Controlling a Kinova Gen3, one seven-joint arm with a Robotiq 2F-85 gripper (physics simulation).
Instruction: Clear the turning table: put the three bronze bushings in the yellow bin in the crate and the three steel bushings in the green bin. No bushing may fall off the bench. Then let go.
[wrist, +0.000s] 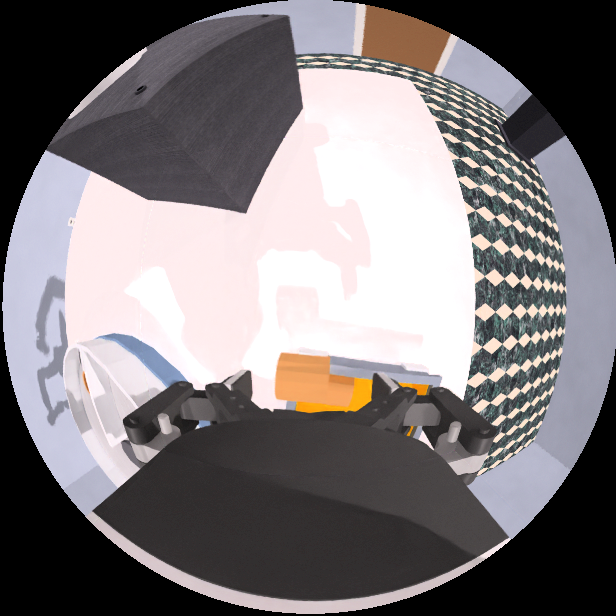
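Note:
In the wrist view my gripper (313, 383) is open, its two fingers spread wide at the bottom of the frame. A bronze bushing (307, 376) lies on its side between the fingertips, and neither finger visibly touches it. Right behind and under it is the yellow bin (367, 399) with a grey crate rim (382, 367). I cannot tell whether the bushing rests in the bin. At the lower left is the white and blue turning table (114, 385), seen edge-on, with a small orange patch (85, 379) at its rim. No steel bushing or green bin is in view.
A large dark grey block (178, 114) fills the upper left over the pale bench top (344, 229). The bench's right edge drops to a checkered floor (511, 275). My dark wrist body (298, 494) hides everything below the fingers.

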